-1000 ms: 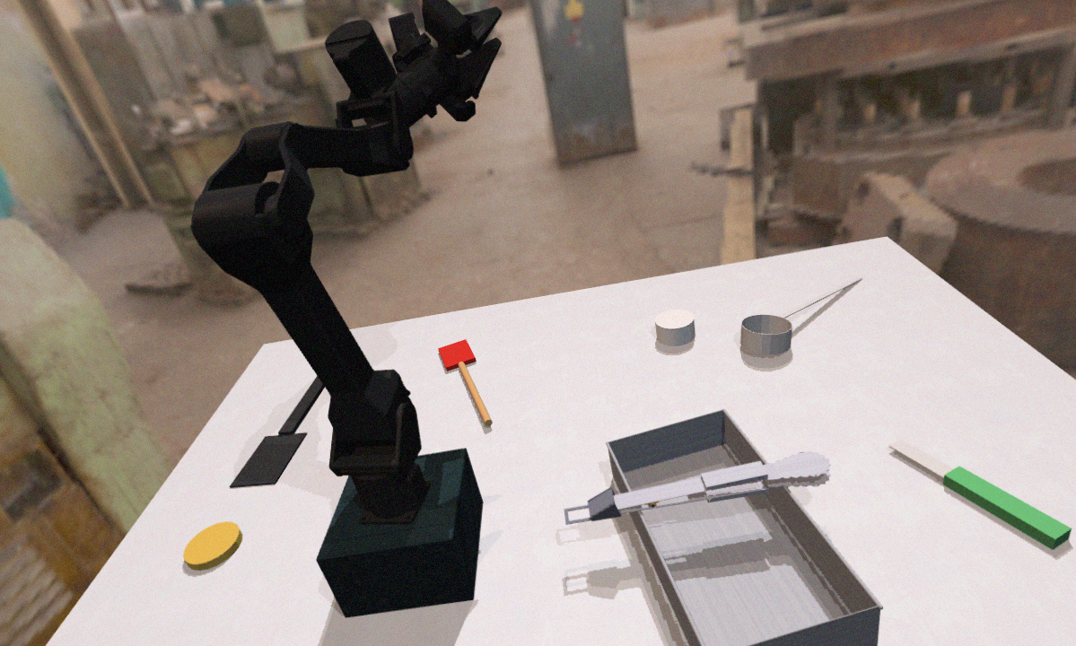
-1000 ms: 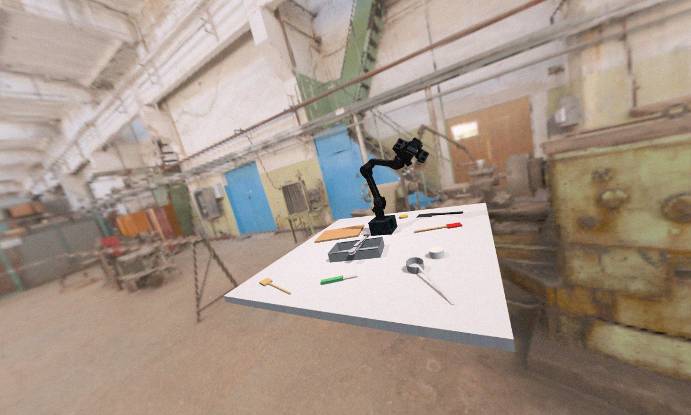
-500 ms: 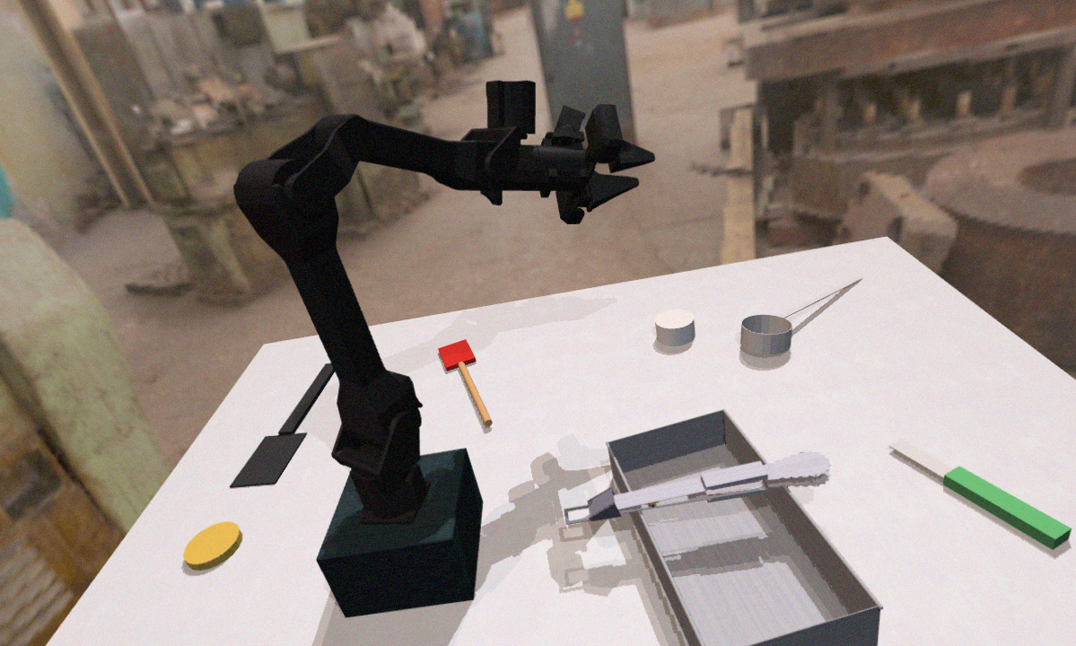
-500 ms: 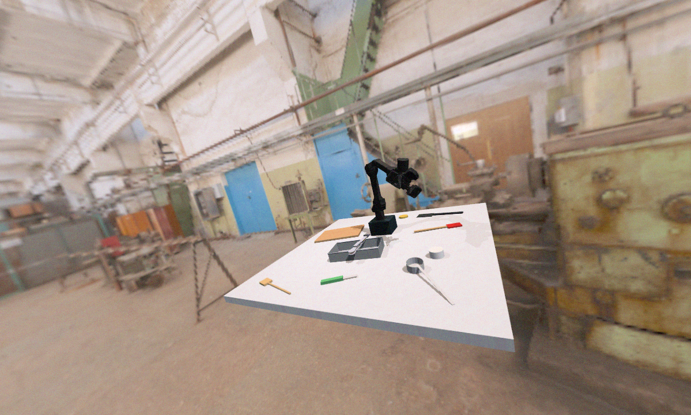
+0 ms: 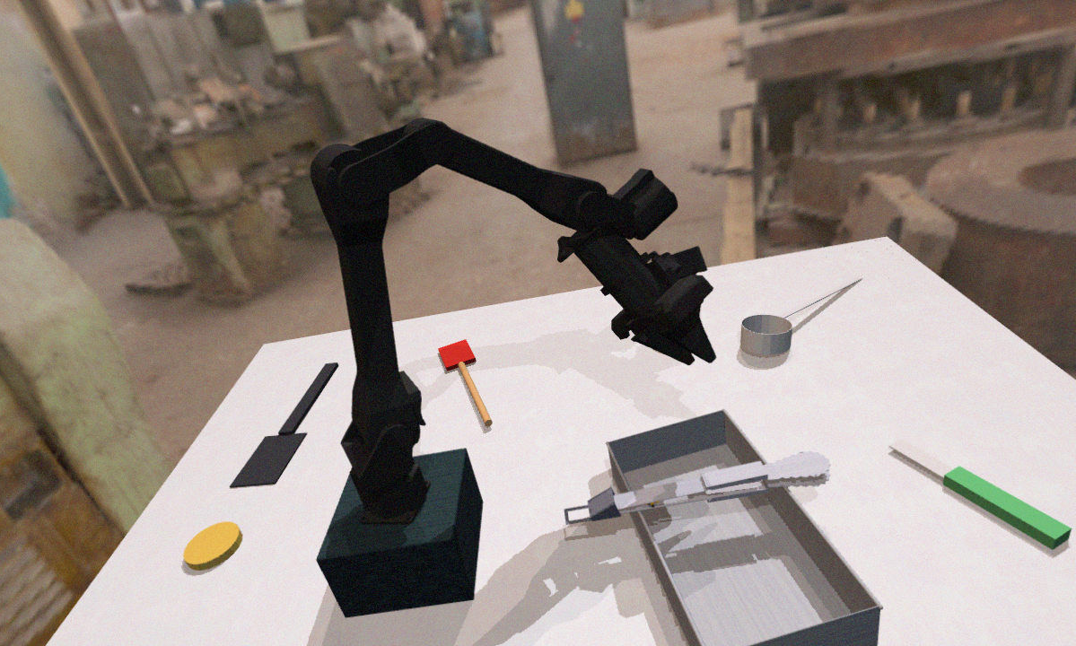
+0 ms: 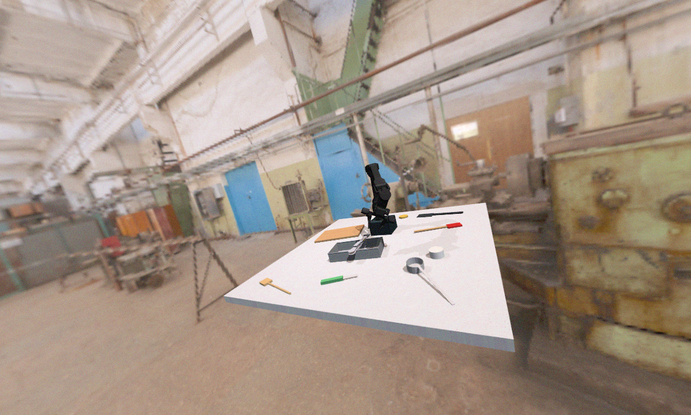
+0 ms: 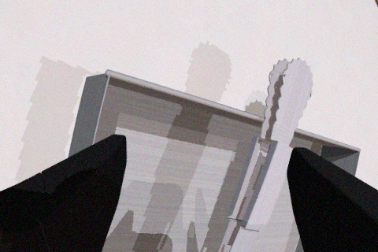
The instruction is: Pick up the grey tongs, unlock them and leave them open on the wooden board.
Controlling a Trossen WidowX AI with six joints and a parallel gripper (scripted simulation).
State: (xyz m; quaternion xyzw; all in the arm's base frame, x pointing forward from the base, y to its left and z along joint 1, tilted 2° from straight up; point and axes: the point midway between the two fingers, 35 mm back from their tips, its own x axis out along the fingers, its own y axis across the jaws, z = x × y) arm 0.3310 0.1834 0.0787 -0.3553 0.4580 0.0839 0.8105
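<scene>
Now: the grey roasting tin 10 mm ahead of my gripper tip, 150 mm to the right of it and 120 mm below it. The rest, counted from my gripper tip: red-headed spatula 410 mm behind, 210 mm to the left, 140 mm below; white puck 50 mm behind, 300 mm to the left, 130 mm below; wooden board 280 mm behind, 540 mm to the right, 140 mm below.
</scene>
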